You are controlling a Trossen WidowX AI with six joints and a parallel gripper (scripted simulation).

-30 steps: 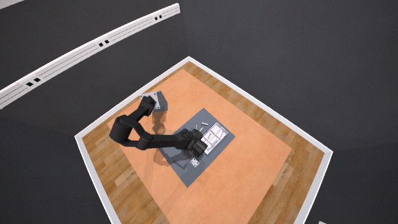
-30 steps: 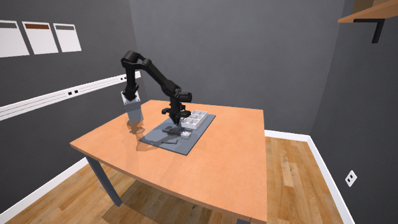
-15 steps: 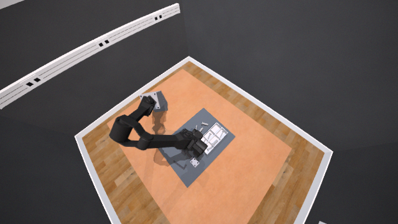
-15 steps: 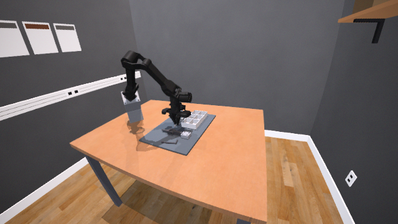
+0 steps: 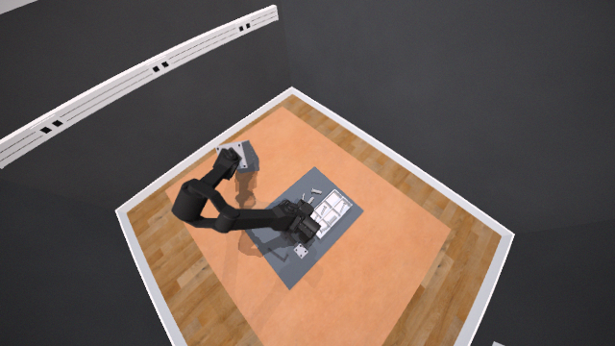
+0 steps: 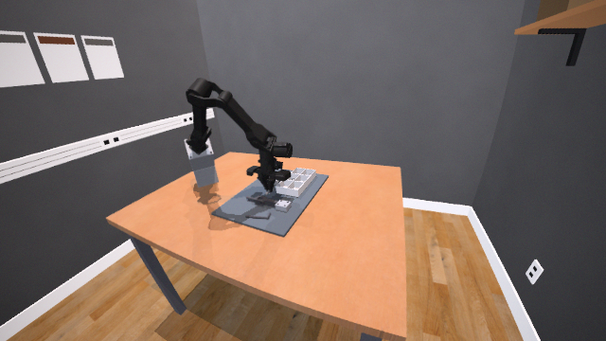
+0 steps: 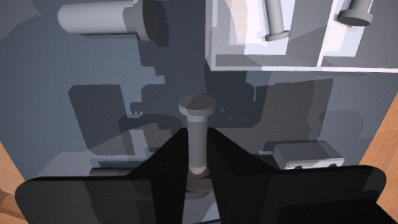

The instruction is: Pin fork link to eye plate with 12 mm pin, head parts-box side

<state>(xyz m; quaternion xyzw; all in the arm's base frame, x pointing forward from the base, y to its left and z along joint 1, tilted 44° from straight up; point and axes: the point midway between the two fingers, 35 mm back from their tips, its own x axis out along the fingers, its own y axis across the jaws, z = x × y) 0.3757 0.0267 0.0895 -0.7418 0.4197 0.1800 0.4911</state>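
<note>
Right now my hand is 10 mm short of the dark flat bar, 60 mm to the left of it and 50 mm above it. Round my hand: dark fork link 30 mm behind, 50 mm to the right, 50 mm below; then grey mat 10 mm ahead, 50 mm to the left, 70 mm below; then thick headed pin 40 mm behind, 70 mm to the left, 50 mm below.
</note>
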